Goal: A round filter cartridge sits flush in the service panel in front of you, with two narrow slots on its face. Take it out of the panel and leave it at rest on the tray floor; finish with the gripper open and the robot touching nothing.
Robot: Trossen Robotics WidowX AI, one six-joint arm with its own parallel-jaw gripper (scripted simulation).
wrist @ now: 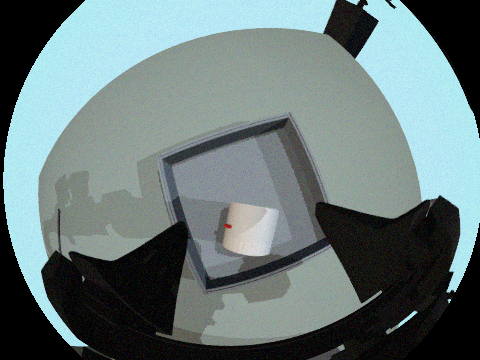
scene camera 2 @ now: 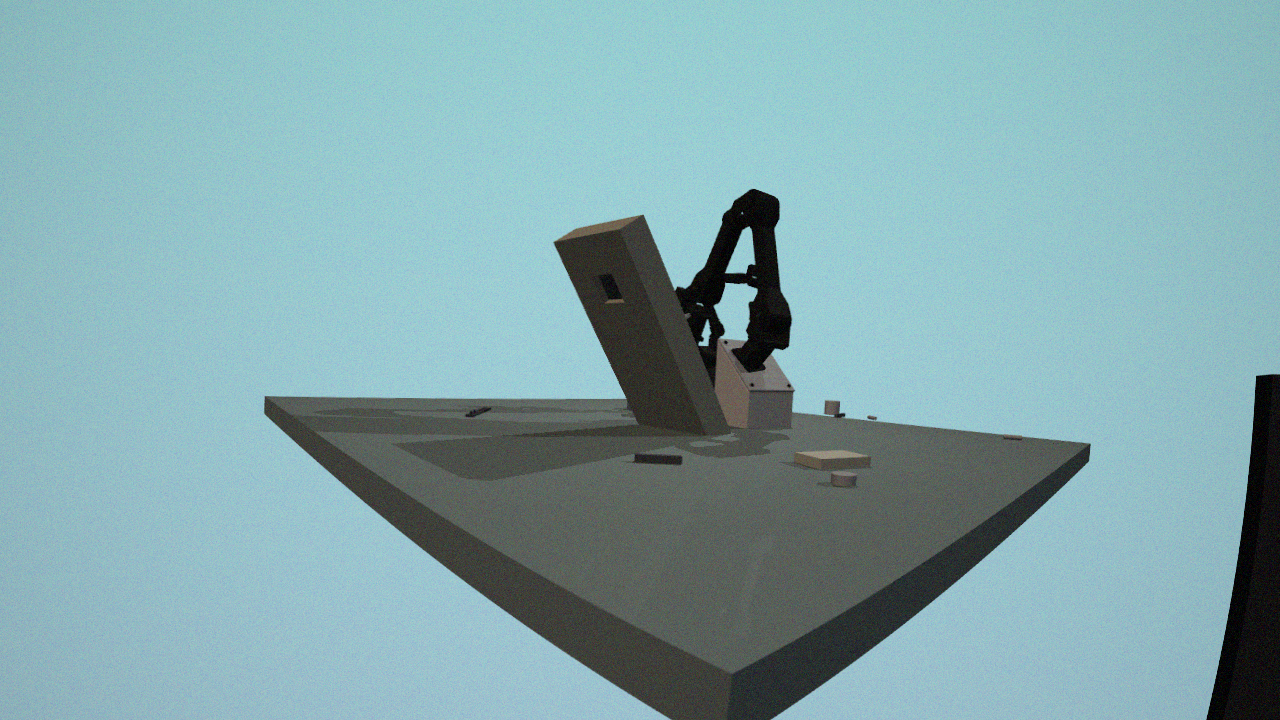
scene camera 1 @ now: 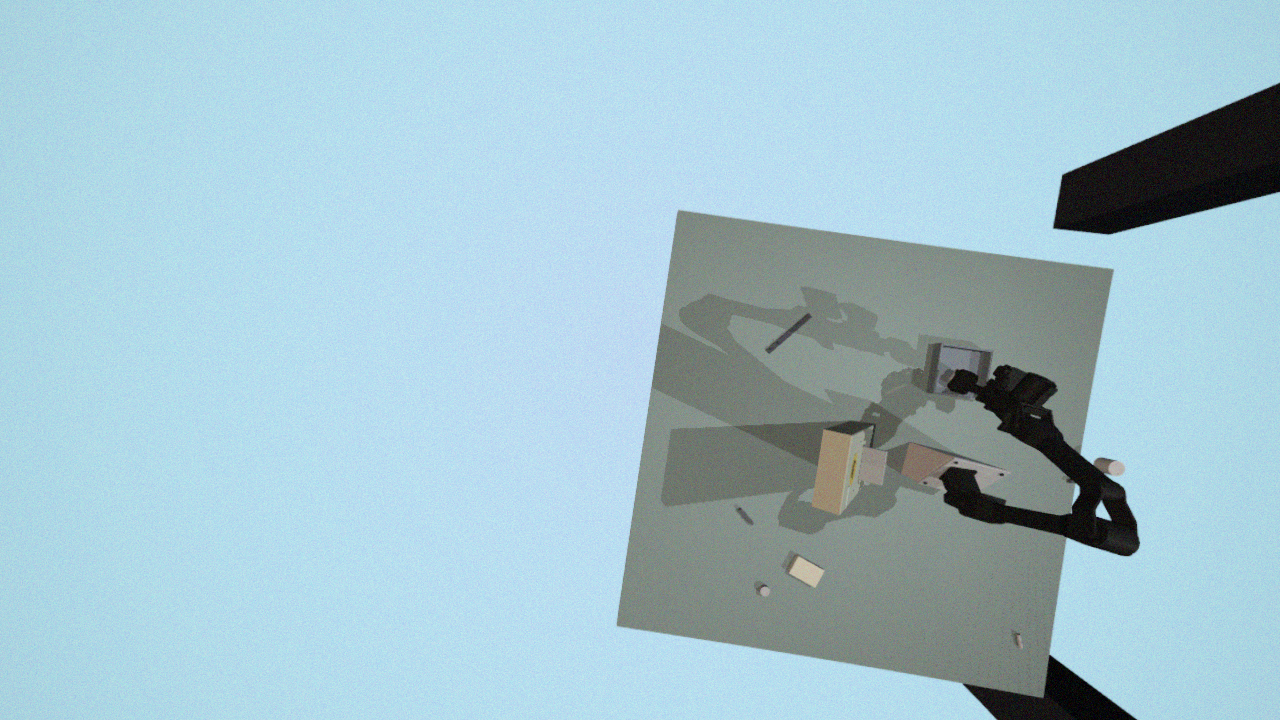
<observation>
My gripper (scene camera 1: 972, 376) is open, with nothing in its grasp. I also see a round filter cartridge (wrist: 250, 230), a tan service panel (scene camera 2: 616, 268) and a grey square tray (scene camera 1: 946, 358).
My gripper is seen too in the wrist view (wrist: 252, 220). The tan service panel is seen too in scene camera 1 (scene camera 1: 837, 483). The grey square tray is seen too in the wrist view (wrist: 268, 163). Scene camera 2 does not show the round filter cartridge, which is hidden by the tan service panel.
</observation>
